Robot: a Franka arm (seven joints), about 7 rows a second.
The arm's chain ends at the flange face. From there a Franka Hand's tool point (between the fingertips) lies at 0.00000 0.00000 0.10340 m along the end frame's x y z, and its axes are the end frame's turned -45 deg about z.
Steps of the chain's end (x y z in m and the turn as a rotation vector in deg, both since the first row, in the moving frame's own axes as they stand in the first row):
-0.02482, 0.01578, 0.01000, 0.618, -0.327, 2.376
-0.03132, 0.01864, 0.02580, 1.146, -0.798, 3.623
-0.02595, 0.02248, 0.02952, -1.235, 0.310, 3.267
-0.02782, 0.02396, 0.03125, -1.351, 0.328, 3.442
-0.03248, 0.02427, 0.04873, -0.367, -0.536, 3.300
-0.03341, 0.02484, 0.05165, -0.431, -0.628, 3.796
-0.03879, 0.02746, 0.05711, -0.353, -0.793, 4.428
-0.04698, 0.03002, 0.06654, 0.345, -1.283, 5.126
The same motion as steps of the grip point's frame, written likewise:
-0.02831, -0.00759, 0.00999, 0.668, 0.206, 2.376
-0.03480, -0.01143, 0.02577, 1.375, 0.246, 3.623
-0.03548, -0.00052, 0.02949, -1.092, -0.654, 3.267
-0.03798, -0.00063, 0.03122, -1.187, -0.723, 3.442
-0.04127, -0.00605, 0.04872, 0.120, -0.639, 3.300
-0.04253, -0.00636, 0.05164, 0.139, -0.749, 3.796
-0.04829, -0.00863, 0.05710, 0.311, -0.810, 4.428
-0.05555, -0.01412, 0.06651, 1.151, -0.663, 5.126

